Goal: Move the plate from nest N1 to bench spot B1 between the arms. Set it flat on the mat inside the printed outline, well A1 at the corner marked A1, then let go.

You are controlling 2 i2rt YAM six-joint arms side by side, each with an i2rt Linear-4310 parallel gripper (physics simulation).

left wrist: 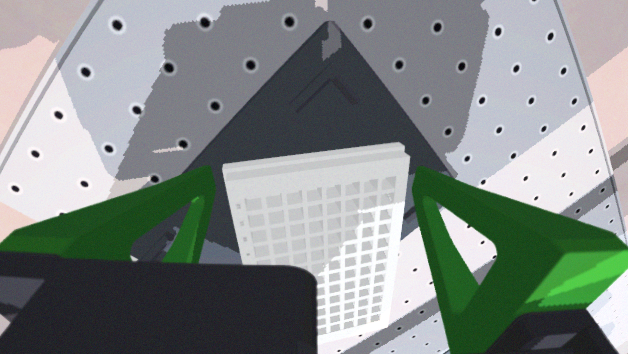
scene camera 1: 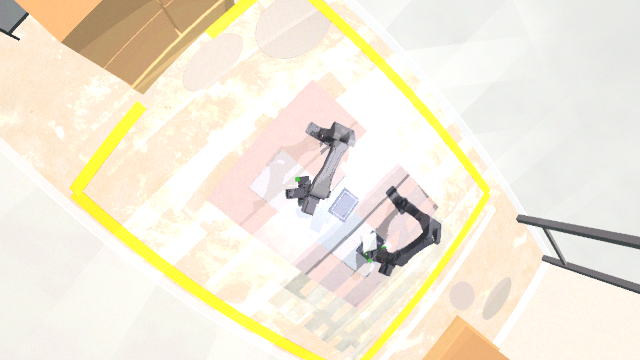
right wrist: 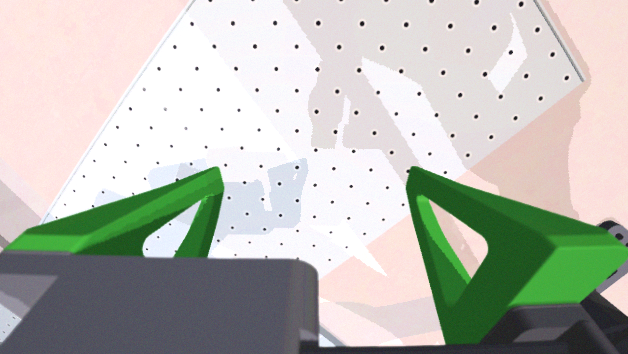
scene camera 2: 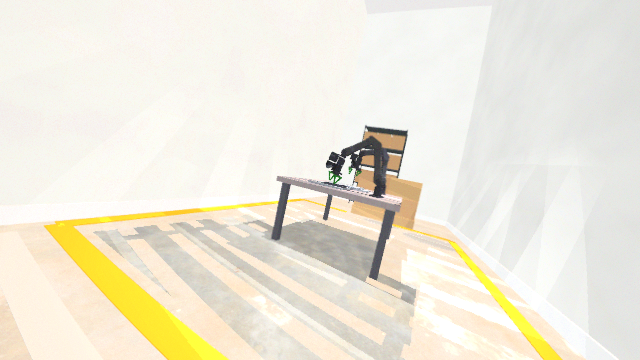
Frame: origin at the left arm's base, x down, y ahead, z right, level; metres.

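Seen in the pictures: left gripper, fingertip midpoint: (left wrist: pixel 313 177) (scene camera 1: pixel 370 251) (scene camera 2: pixel 331 182); right gripper, fingertip midpoint: (right wrist: pixel 314 177) (scene camera 2: pixel 352 175); left arm's base, link origin: (scene camera 1: pixel 397 200) (scene camera 2: pixel 376 196); right arm's base, link origin: (scene camera 1: pixel 322 135).
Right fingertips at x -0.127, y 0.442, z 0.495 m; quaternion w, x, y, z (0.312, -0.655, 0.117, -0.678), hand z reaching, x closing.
Observation:
Pixels of each thing's top centre, then the offset from my right fingertips to it. Level surfaces: height alone.
- white well plate, top centre: (left wrist: pixel 327 277) (scene camera 1: pixel 370 244) dx +0.082, dy -0.118, dz -0.559 m
- dark nest, top centre: (left wrist: pixel 295 233) (scene camera 1: pixel 371 246) dx +0.097, dy -0.118, dz -0.584 m
- grey-blue mat, surface height: dx +0.112 m
- left perforated board, surface height: dx +0.114 m
- table, surface height: dx +0.129 m
A white well plate (scene camera 1: pixel 369 242) (left wrist: pixel 325 187) sits over the dark nest (left wrist: pixel 360 130). Its lower part is hidden by the gripper body in the left wrist view. My left gripper (scene camera 1: pixel 375 254) (scene camera 2: pixel 335 178) (left wrist: pixel 313 177) is open, with one green finger on each side of the plate's upper end and a narrow gap at each side. The fingertips' exact height beside the plate is unclear. My right gripper (scene camera 2: pixel 355 171) (right wrist: pixel 314 177) is open and empty above a perforated board. A grey-blue mat (scene camera 1: pixel 344 204) with a pale printed outline lies between the arms. Its A1 mark is too small to read.
The left perforated board (left wrist: pixel 500 80) lies under the nest. Another perforated board (right wrist: pixel 280 90) lies below my right gripper. Both boards are on the table (scene camera 2: pixel 340 191). A dark shelf rack (scene camera 2: pixel 406 145) and a brown box (scene camera 2: pixel 410 200) stand behind the table.

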